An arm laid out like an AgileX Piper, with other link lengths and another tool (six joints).
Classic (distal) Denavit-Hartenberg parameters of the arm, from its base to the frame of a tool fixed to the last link. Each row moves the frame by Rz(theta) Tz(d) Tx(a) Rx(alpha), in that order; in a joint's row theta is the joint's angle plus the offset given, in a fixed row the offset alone. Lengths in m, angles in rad.
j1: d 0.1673; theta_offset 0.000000; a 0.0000; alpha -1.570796
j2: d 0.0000; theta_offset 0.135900; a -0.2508; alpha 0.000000
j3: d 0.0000; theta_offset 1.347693; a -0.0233; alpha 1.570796
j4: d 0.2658; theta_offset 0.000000; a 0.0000; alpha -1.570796
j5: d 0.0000; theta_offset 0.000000; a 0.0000; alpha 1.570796
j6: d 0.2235; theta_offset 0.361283; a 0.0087; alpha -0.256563
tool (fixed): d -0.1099; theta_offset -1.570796; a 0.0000; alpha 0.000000
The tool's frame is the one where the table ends.
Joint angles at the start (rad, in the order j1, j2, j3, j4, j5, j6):
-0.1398, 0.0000, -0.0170, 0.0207, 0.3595, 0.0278
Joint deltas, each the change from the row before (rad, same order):
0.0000, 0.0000, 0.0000, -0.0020, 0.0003, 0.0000
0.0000, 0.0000, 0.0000, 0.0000, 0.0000, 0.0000
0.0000, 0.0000, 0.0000, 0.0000, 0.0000, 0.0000
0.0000, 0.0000, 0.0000, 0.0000, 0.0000, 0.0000
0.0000, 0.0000, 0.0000, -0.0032, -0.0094, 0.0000
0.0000, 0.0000, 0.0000, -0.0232, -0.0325, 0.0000
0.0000, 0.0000, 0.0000, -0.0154, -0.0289, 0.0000
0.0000, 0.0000, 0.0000, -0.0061, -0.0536, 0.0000
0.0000, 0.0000, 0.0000, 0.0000, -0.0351, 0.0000
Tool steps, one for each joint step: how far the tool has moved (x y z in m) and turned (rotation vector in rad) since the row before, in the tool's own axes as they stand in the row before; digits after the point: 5 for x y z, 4 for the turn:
0.00010, -0.00005, -0.00005, -0.0005, 0.0008, -0.0018
0.00000, 0.00000, 0.00000, 0.0000, 0.0000, 0.0000
0.00000, 0.00000, 0.00000, 0.0000, 0.0000, 0.0000
0.00000, 0.00000, 0.00000, 0.0000, 0.0000, 0.0000
-0.00023, -0.00115, 0.00021, 0.0081, -0.0025, -0.0052
-0.00037, -0.00447, 0.00047, 0.0263, -0.0053, -0.0296
-0.00057, -0.00375, 0.00054, 0.0238, -0.0067, -0.0214
-0.00191, -0.00606, 0.00132, 0.0471, -0.0189, -0.0184
-0.00137, -0.00382, 0.00096, 0.0314, -0.0133, -0.0082

